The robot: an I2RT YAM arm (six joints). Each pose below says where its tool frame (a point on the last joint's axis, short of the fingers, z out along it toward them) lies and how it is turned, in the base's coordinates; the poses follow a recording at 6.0 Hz.
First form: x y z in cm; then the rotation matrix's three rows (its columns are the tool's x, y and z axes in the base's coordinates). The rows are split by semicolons.
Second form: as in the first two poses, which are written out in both.
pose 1, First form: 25.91 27.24 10.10; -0.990 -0.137 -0.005; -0.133 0.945 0.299; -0.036 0.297 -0.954
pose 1, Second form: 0.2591 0.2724 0.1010; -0.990 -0.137 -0.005; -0.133 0.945 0.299; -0.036 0.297 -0.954
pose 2, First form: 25.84 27.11 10.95; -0.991 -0.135 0.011; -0.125 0.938 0.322; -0.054 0.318 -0.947
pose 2, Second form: 0.2584 0.2711 0.1095; -0.991 -0.135 0.011; -0.125 0.938 0.322; -0.054 0.318 -0.947
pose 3, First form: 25.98 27.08 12.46; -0.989 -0.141 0.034; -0.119 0.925 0.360; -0.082 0.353 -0.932
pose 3, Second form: 0.2598 0.2708 0.1246; -0.989 -0.141 0.034; -0.119 0.925 0.360; -0.082 0.353 -0.932
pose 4, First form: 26.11 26.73 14.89; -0.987 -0.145 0.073; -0.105 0.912 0.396; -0.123 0.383 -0.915
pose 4, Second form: 0.2611 0.2673 0.1489; -0.987 -0.145 0.073; -0.105 0.912 0.396; -0.123 0.383 -0.915
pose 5, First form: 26.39 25.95 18.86; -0.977 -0.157 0.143; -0.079 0.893 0.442; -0.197 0.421 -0.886
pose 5, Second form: 0.2639 0.2595 0.1886; -0.977 -0.157 0.143; -0.079 0.893 0.442; -0.197 0.421 -0.886
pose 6, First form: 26.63 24.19 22.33; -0.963 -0.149 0.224; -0.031 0.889 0.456; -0.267 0.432 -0.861
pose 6, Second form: 0.2663 0.2419 0.2233; -0.963 -0.149 0.224; -0.031 0.889 0.456; -0.267 0.432 -0.861
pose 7, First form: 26.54 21.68 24.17; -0.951 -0.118 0.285; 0.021 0.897 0.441; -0.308 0.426 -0.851
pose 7, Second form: 0.2654 0.2168 0.2417; -0.951 -0.118 0.285; 0.021 0.897 0.441; -0.308 0.426 -0.851
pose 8, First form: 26.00 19.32 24.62; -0.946 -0.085 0.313; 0.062 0.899 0.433; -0.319 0.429 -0.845
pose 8, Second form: 0.2600 0.1932 0.2462; -0.946 -0.085 0.313; 0.062 0.899 0.433; -0.319 0.429 -0.845
